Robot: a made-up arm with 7 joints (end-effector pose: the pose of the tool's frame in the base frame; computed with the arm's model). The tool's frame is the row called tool.
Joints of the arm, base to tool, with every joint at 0 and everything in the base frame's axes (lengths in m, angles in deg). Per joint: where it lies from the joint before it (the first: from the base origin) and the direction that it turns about. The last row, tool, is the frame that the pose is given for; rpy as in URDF.
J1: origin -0.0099 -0.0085 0.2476 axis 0 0 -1
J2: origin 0.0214 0.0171 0.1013 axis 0 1 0
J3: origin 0.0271 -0.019 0.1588 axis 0 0 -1
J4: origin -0.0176 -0.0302 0.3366 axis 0 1 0
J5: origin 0.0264 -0.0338 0.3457 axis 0 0 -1
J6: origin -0.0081 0.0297 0.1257 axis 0 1 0
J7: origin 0.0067 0.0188 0.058 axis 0 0 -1
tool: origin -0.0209 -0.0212 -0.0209 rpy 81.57 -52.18 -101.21
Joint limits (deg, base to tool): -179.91..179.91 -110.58..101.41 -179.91..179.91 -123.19..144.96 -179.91..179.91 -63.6..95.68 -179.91..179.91
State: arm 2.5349 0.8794 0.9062 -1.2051 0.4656 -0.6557 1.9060
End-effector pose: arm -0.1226 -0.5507 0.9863 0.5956 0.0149 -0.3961 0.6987
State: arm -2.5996 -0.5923 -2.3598 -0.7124 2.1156 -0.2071 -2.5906
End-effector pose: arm 0.2591 -0.0072 1.2972 -0.3470 -0.6102 -0.3869 0.5980
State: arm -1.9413 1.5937 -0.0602 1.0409 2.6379 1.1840 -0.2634
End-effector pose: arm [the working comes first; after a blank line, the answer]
Working (the frame after each row of the table, in the pose's form):
after J1: -0.0099 -0.0085 0.2476 0.0000 0.0000 0.8253 0.5648
after J2: -0.0336 0.0053 0.3489 -0.5902 0.4039 0.5768 0.3947
after J3: -0.0731 0.1595 0.3182 -0.5778 0.4215 0.5884 0.3772
after J4: -0.1660 0.4849 0.3262 -0.7939 0.5532 0.2232 0.1177
after J5: -0.2045 0.6252 0.0097 -0.7336 -0.6310 -0.0583 0.2455
after J6: -0.2059 0.6700 -0.1117 -0.5762 -0.3866 -0.4578 0.5558
after J7: -0.1804 0.7257 -0.1085 -0.6220 -0.3076 -0.3808 0.6111

-0.2113 0.7080 -0.1159 -0.4838 -0.8645 -0.0098 0.1358
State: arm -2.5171 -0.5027 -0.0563 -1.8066 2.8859 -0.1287 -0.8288
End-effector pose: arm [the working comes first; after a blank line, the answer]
Working (the frame after each row of the table, in the pose's form):
after J1: -0.0099 -0.0085 0.2476 0.0000 0.0000 0.9516 0.3072
after J2: -0.0373 -0.0099 0.3489 0.2367 -0.0764 0.9217 0.2975
after J3: 0.0167 -0.0253 0.5011 0.2344 -0.0830 0.9298 0.2715
after J4: 0.1777 -0.1030 0.7884 0.8753 -0.2646 0.3914 0.1028
after J5: 0.4288 -0.2186 0.5764 0.3741 0.8344 -0.0521 0.4013
after J6: 0.5311 -0.2507 0.5040 0.3699 0.8069 -0.0760 0.4542
after J7: 0.5807 -0.2604 0.4693 0.6635 0.5897 0.1133 0.4463

0.5463 -0.2712 0.4738 0.3579 0.3294 -0.5880 0.6462
